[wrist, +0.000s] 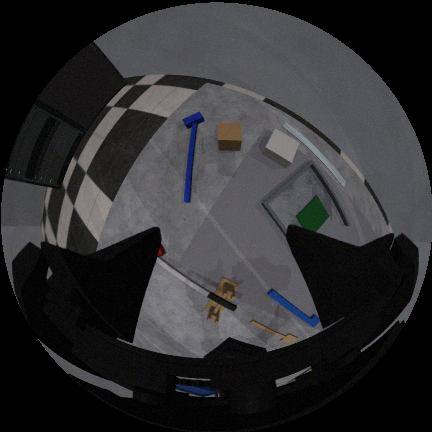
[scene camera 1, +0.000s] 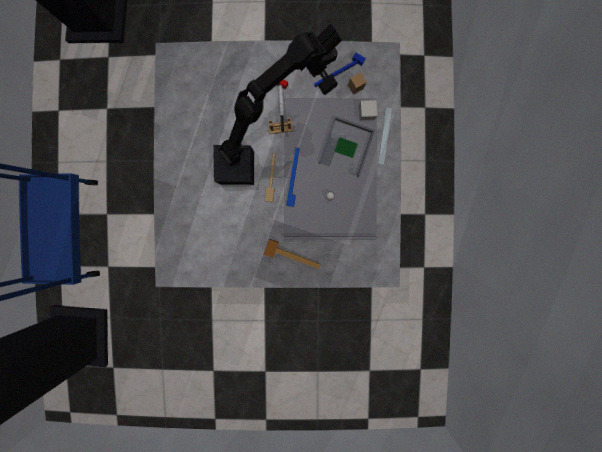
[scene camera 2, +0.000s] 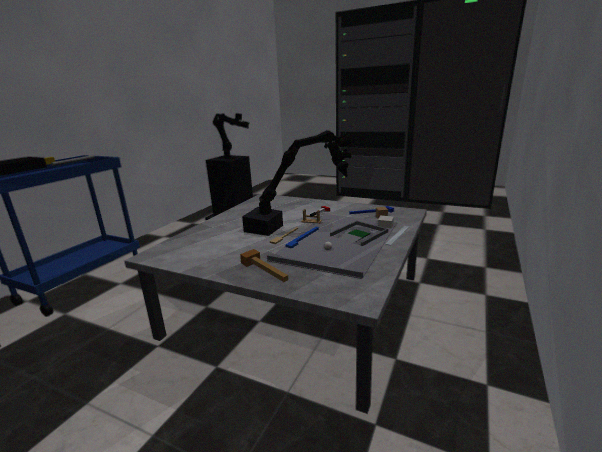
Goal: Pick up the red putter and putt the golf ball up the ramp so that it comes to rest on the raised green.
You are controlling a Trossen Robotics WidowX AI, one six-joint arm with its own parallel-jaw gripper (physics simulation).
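Seen in the pictures: gripper, fingertip midpoint: (wrist: 225,232) (scene camera 1: 321,73) (scene camera 2: 344,174); arm's base, link origin: (scene camera 1: 232,158) (scene camera 2: 265,212).
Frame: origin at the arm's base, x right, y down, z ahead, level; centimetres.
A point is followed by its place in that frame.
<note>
The red putter (scene camera 1: 281,102) @(y 5.8, x -30.7, z 21.3 cm) (scene camera 2: 325,208) @(y 7.5, x -40.3, z 21.3 cm) (wrist: 185,275) @(y 6.8, x -31.2, z 21.9 cm) has a red head, a pale shaft and a black grip; its grip end rests on a small wooden stand (scene camera 1: 274,128) @(y 9.0, x -18.6, z 18.0 cm) (scene camera 2: 304,216) @(y 6.2, x -17.5, z 17.3 cm) (wrist: 229,284) @(y 8.0, x -20.3, z 26.3 cm). In the wrist view the left finger partly hides its head. The white golf ball (scene camera 1: 330,196) @(y 5.4, x 15.4, z 48.0 cm) (scene camera 2: 328,245) @(y 6.4, x 16.5, z 49.0 cm) lies on the grey board (scene camera 1: 310,220) @(y 9.5, x 27.8, z 38.8 cm) (scene camera 2: 305,253) @(y 9.6, x 23.7, z 39.5 cm). The green (scene camera 1: 346,147) @(y 9.0, x -10.7, z 55.6 cm) (scene camera 2: 359,233) @(y 9.0, x -10.4, z 56.0 cm) (wrist: 313,215) @(y 9.0, x -10.8, z 55.4 cm) lies between low dark walls. My gripper (scene camera 1: 327,61) (scene camera 2: 344,162) @(y -19.4, x -30.3, z 39.1 cm) (wrist: 225,232) @(y -19.4, x -30.3, z 39.1 cm) is open and empty, high above the table's far side, beyond the putter's head. The ramp's slope is hard to make out.
A blue putter (scene camera 1: 337,72) @(y 8.2, x -49.2, z 49.1 cm) (wrist: 190,162) @(y 8.2, x -47.7, z 47.1 cm), a brown block (scene camera 1: 356,83) @(y 3.9, x -41.4, z 58.2 cm) (wrist: 229,136) @(y 3.9, x -42.0, z 57.5 cm) and a white block (scene camera 1: 368,109) @(y 5.1, x -29.2, z 65.1 cm) (wrist: 282,147) @(y 5.1, x -29.4, z 64.3 cm) are at the back right. A blue bar (scene camera 1: 294,175) @(y 8.1, x 5.3, z 29.5 cm), a wooden paddle (scene camera 1: 271,177) @(y 9.0, x 6.7, z 17.7 cm), a mallet (scene camera 1: 297,257) @(y 6.7, x 47.0, z 33.0 cm) and a pale strip (scene camera 1: 385,136) @(y 9.5, x -17.8, z 75.9 cm) lie around the board.
</note>
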